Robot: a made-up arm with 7 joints.
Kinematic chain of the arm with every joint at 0, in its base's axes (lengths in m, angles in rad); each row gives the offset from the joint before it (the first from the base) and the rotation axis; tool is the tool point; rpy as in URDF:
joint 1: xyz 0 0 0.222 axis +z
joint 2: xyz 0 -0.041 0.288 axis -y
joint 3: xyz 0 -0.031 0.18 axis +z
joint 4: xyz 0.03 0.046 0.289 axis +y
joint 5: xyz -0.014 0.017 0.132 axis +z
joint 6: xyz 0 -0.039 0.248 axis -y
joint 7: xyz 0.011 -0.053 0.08 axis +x
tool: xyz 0 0 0 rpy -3.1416 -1.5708 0
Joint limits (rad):
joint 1: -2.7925..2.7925
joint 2: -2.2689..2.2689
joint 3: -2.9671..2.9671
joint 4: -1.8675..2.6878
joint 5: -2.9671..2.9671
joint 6: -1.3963..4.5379
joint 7: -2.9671..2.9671
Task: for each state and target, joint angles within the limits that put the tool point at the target. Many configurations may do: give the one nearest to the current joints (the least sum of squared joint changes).
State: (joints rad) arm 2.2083 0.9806 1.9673 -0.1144 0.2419 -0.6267 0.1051
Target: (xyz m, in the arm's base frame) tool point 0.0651 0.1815 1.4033
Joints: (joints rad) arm 2.3178 -0.0252 1.9956 -0.4319 0.1855 -0.4115 0.1051
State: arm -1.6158 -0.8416 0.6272 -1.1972 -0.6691 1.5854 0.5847
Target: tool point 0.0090 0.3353 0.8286
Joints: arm -1.9760 -0.1023 0.3131 -1.6970 -0.7997 1.5565 0.5847
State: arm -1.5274 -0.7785 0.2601 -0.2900 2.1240 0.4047 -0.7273
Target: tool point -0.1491 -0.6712 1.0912
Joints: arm -1.7408 -1.0996 0.2445 -0.6683 2.1161 0.4825 -0.7273
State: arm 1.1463 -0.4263 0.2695 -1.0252 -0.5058 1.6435 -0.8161
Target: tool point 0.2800 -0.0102 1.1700
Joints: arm 1.1381 -0.6367 0.5775 -0.9468 -0.4087 1.6050 -0.8161
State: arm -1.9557 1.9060 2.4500 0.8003 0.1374 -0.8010 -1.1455
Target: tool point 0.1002 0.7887 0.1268
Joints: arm -1.6002 1.8117 2.5552 0.3675 0.1053 -0.6241 -1.1455
